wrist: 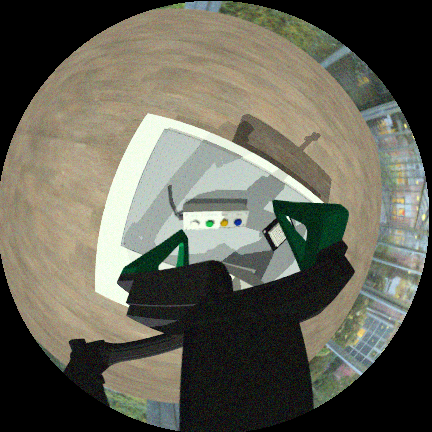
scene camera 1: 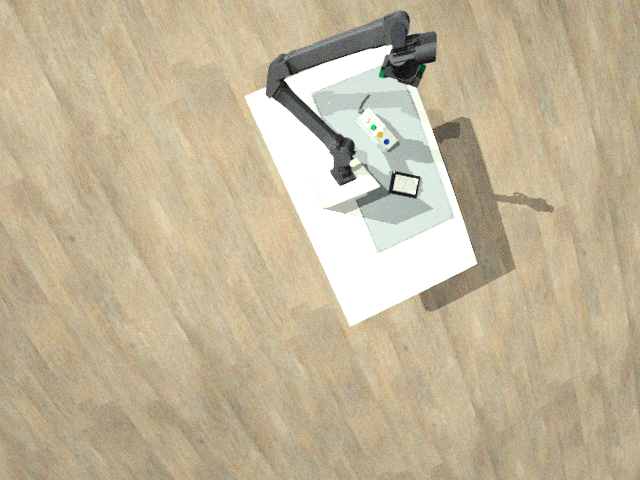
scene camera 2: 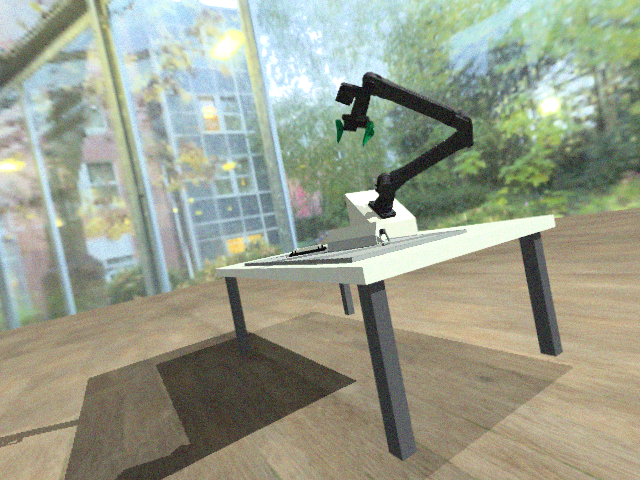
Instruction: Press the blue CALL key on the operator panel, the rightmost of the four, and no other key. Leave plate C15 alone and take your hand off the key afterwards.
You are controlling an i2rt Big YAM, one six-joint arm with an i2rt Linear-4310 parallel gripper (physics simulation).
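Places are measured from the arm's base along level axes (x right, y back, z down), in centimetres.
Pixels of known places: gripper, fingertip midpoint: [wrist: 227,220] [scene camera 1: 402,78] [scene camera 2: 350,143]; arm's base, link origin: [scene camera 1: 342,175] [scene camera 2: 381,210].
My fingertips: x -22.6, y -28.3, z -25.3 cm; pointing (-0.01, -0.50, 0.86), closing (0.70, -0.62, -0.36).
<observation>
Ahead of a thing's pixels: the offset from my fingertips to its middle. "*": to the spot under its first point. Level surfaces: height alone.
The operator panel {dy -0.4, dx +6.8, dz +34.2 cm} [scene camera 1: 381,127] [wrist: 217,214] is a pale box with a row of white, green, yellow and blue keys. The blue key {dy -1.3, dx +14.6, dz +32.0 cm} [scene camera 1: 386,141] [wrist: 238,222] is at the right end of the row in the wrist view, beside the yellow key {dy +0.6, dx +10.0, dz +32.0 cm} [scene camera 1: 379,134] [wrist: 224,222]. A pale gridded plate {dy -5.4, dx +39.0, dz +36.5 cm} [scene camera 1: 404,184] [wrist: 275,234] lies in a black frame off the blue end; no C15 label is readable. My gripper [scene camera 1: 402,75] [scene camera 2: 351,143] [wrist: 227,220] is open and empty, fingers pointing down, high above the table and touching nothing. In scene camera 2 the keys cannot be made out.
A grey mat {dz +38.4 cm} [scene camera 1: 387,237] [wrist: 150,200] lies on the white table [scene camera 1: 351,289] [scene camera 2: 439,258] [wrist: 115,200] under the panel and plate. A dark cable {* dy -0.4, dx -9.2, dz +38.3 cm} [scene camera 1: 364,103] [wrist: 172,200] leaves the panel's white-key end. The arm's base stands on a pale block [scene camera 1: 330,196] [scene camera 2: 361,209].
</observation>
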